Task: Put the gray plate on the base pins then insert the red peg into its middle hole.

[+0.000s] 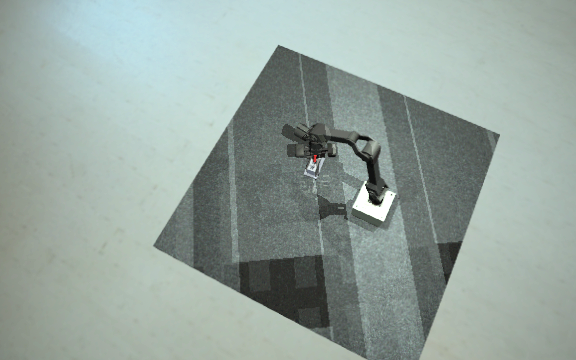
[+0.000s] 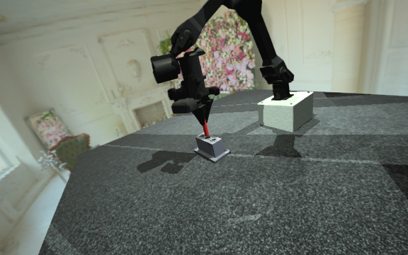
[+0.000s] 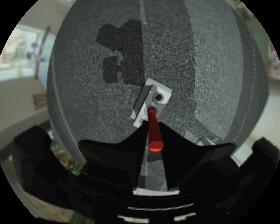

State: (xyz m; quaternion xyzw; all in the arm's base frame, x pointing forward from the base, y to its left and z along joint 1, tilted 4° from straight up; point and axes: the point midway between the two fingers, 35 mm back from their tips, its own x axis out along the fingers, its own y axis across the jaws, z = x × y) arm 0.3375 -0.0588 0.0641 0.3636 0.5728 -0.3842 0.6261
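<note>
Now: gripper tip 6 cm above the gray plate. Also, from my gripper tip: pin base: 10 cm below; then red peg: right at my gripper tip.
</note>
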